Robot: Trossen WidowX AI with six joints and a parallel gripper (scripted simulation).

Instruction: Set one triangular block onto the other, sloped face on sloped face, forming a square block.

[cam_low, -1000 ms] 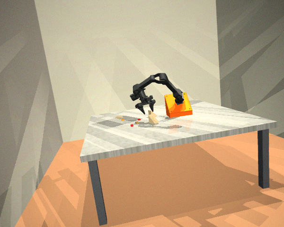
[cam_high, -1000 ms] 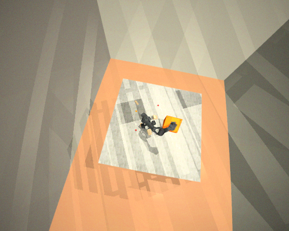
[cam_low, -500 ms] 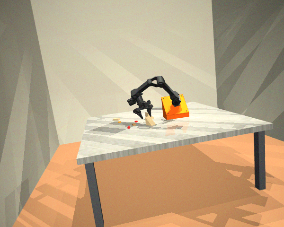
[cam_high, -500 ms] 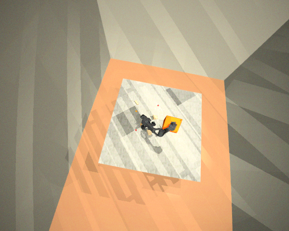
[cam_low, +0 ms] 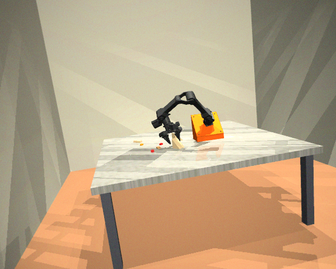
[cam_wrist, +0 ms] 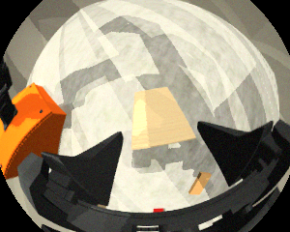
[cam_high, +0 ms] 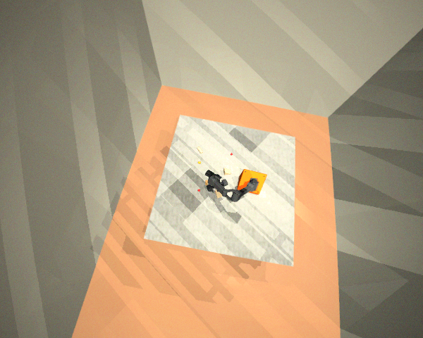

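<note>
My gripper tip is now 1 cm past the tan triangular block, 1 cm to the right of it and 2 cm above it. The rest, counted from my gripper tip: yellow piece (20 cm ahead, 27 cm to the right, 3 cm below); flat tan piece (21 cm ahead, 41 cm to the right, 3 cm below).
</note>
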